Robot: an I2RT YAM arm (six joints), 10 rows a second.
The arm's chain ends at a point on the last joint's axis. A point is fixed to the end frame.
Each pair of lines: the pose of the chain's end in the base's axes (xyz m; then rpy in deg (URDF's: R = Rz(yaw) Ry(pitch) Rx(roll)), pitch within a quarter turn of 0, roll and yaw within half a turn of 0), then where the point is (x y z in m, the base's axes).
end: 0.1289, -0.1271, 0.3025, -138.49, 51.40, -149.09
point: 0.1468 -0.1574 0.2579
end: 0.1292, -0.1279, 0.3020, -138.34, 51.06, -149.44
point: 0.1466 -0.1585 0.2575
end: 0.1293, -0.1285, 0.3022, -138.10, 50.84, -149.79
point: 0.1463 -0.1595 0.2578
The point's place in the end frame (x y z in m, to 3 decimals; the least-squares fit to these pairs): 0.035 -0.008 0.044
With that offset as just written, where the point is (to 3 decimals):
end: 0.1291, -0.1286, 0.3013, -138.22, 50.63, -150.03
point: 0.146 -0.160 0.257
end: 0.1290, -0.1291, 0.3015, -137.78, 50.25, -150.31
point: 0.145 -0.161 0.257
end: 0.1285, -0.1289, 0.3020, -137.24, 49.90, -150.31
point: 0.144 -0.161 0.258
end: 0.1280, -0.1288, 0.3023, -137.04, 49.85, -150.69
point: 0.144 -0.161 0.258
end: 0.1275, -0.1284, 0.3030, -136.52, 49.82, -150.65
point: 0.143 -0.161 0.259
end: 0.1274, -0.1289, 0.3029, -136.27, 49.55, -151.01
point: 0.143 -0.162 0.259
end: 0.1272, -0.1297, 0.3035, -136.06, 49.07, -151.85
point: 0.142 -0.163 0.260
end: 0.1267, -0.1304, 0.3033, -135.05, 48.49, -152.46
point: 0.140 -0.165 0.260
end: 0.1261, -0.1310, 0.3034, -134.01, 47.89, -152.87
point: 0.139 -0.166 0.261
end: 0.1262, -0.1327, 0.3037, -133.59, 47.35, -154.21
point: 0.137 -0.169 0.261
